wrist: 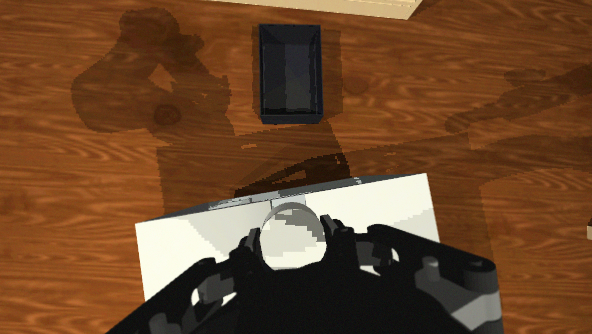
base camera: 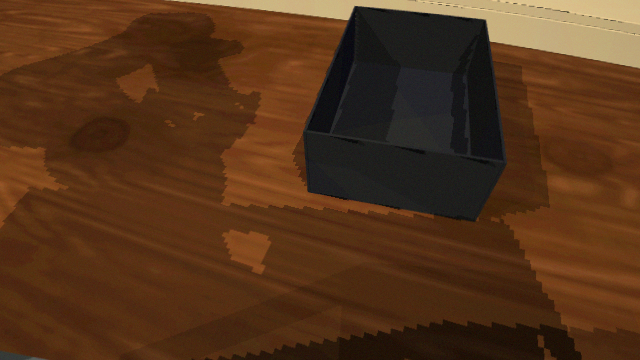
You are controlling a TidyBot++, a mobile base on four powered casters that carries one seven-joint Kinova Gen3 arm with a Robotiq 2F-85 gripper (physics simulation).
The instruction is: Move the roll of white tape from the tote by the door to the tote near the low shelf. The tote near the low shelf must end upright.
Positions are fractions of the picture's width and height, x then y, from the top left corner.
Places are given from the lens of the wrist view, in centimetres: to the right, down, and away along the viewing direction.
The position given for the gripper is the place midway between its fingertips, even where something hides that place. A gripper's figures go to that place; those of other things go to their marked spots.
gripper (wrist: 0.49,0.70): 0, 5, 17
roll of white tape (wrist: 0.49,0.71): 0, 5, 15
dark blue tote (wrist: 0.49,0.17): -2, -41, 76
The marked spots on the dark blue tote and the roll of white tape are 76 cm apart.
